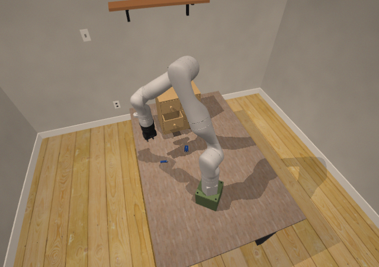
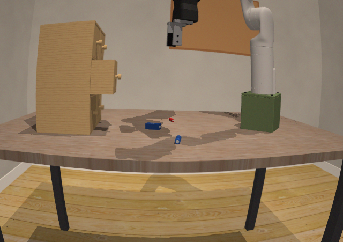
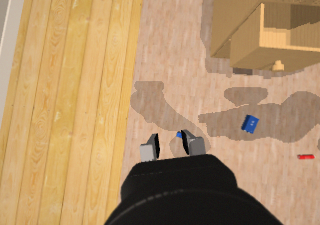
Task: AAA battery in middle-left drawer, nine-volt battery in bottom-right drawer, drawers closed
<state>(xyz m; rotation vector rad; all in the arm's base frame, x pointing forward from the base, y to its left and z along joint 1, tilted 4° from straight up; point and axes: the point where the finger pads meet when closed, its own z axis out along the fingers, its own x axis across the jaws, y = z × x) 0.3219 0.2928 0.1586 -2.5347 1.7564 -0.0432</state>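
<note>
Right now my hand is 42 cm to the left of the red cylinder battery and 26 cm above it. From my hand the other things lie so: blue AAA battery (25 cm below, 6 cm to the right, 2 cm behind); then blue nine-volt battery (25 cm below, 24 cm to the right, 5 cm ahead).
</note>
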